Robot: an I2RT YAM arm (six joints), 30 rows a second.
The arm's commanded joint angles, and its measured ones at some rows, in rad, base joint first. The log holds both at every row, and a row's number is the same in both.
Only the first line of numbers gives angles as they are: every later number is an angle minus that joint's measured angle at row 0.
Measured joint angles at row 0: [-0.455 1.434 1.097 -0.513 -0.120 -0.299]
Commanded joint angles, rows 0 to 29: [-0.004 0.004 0.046 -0.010 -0.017 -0.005]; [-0.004 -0.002 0.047 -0.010 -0.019 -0.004]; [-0.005 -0.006 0.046 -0.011 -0.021 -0.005]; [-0.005 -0.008 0.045 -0.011 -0.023 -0.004]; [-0.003 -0.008 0.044 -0.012 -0.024 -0.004]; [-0.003 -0.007 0.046 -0.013 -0.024 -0.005]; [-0.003 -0.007 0.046 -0.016 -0.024 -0.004]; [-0.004 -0.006 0.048 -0.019 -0.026 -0.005]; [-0.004 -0.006 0.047 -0.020 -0.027 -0.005]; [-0.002 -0.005 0.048 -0.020 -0.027 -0.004]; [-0.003 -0.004 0.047 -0.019 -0.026 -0.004]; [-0.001 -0.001 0.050 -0.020 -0.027 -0.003]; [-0.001 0.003 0.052 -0.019 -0.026 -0.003]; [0.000 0.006 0.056 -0.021 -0.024 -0.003]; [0.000 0.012 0.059 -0.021 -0.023 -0.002]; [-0.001 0.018 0.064 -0.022 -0.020 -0.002]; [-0.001 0.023 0.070 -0.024 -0.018 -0.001]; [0.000 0.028 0.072 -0.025 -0.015 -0.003]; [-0.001 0.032 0.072 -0.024 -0.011 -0.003]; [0.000 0.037 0.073 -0.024 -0.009 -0.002]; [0.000 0.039 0.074 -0.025 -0.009 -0.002]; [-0.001 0.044 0.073 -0.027 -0.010 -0.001]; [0.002 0.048 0.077 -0.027 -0.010 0.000]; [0.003 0.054 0.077 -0.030 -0.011 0.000]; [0.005 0.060 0.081 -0.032 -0.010 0.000]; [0.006 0.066 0.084 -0.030 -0.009 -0.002]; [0.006 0.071 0.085 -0.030 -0.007 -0.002]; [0.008 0.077 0.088 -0.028 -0.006 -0.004]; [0.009 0.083 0.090 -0.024 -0.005 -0.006]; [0.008 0.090 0.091 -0.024 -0.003 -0.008]
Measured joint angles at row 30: [0.002 0.073 0.058 -0.011 -0.003 0.000]
